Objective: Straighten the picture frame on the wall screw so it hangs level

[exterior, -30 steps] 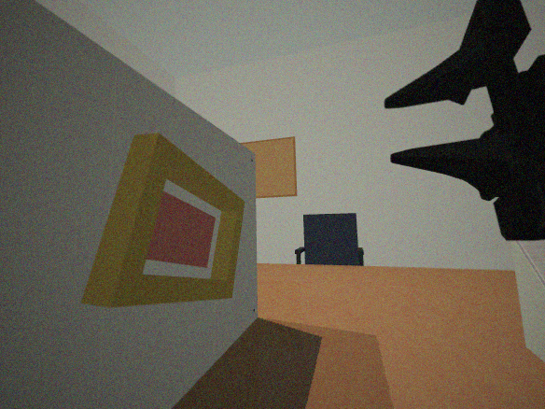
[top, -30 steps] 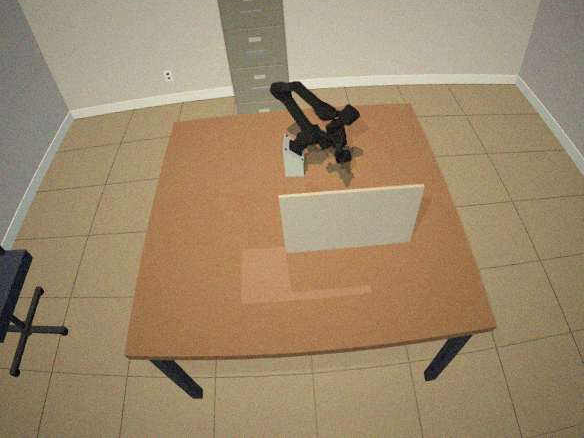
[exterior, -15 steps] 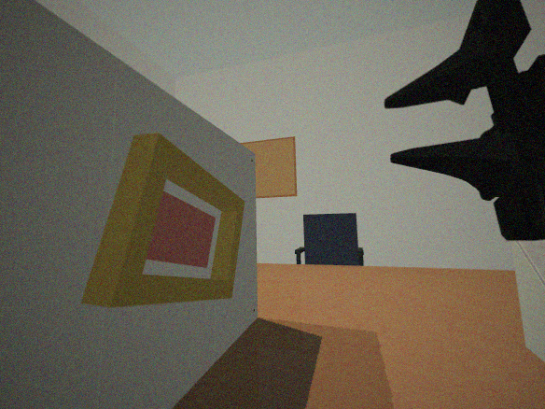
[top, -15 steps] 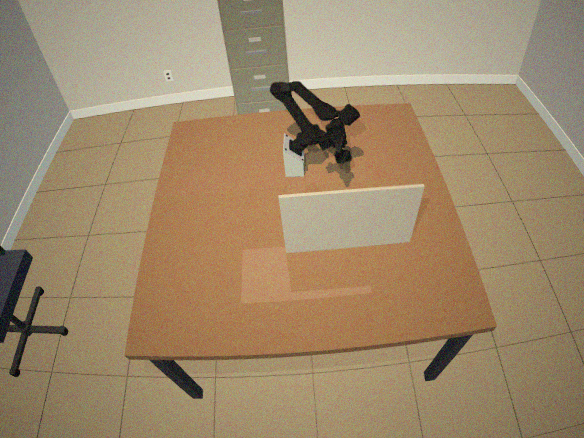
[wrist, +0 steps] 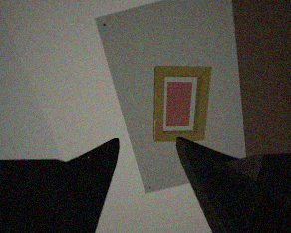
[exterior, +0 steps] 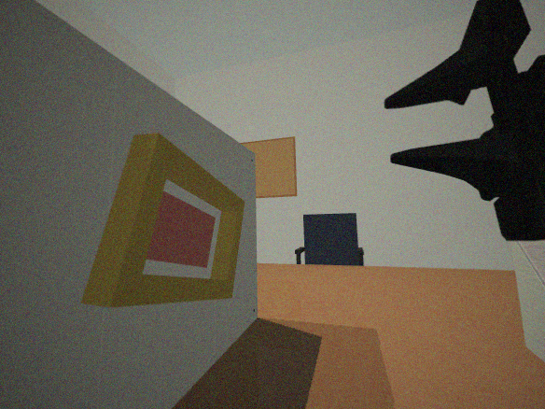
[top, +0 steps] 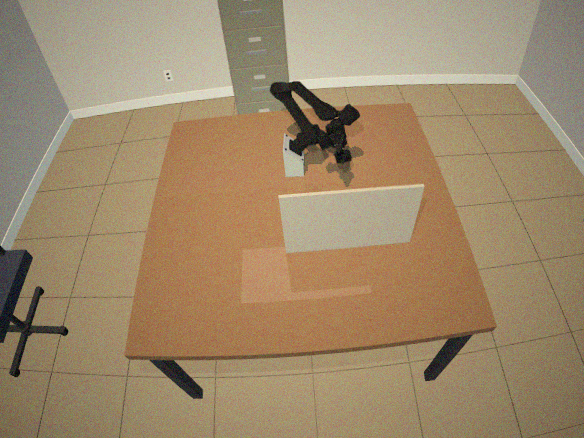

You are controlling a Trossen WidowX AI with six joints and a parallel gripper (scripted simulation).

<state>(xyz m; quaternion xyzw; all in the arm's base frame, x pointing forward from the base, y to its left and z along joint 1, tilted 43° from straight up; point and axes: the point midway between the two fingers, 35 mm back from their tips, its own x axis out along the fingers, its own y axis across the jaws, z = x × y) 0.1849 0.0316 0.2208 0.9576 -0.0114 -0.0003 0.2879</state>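
Now: the picture frame 200 mm ahead of my gripper tip, 20 mm to the left of it and 90 mm below it. The rest, counted from my gripper tip: grey wall panel 210 mm ahead, 20 mm to the left, 100 mm below.
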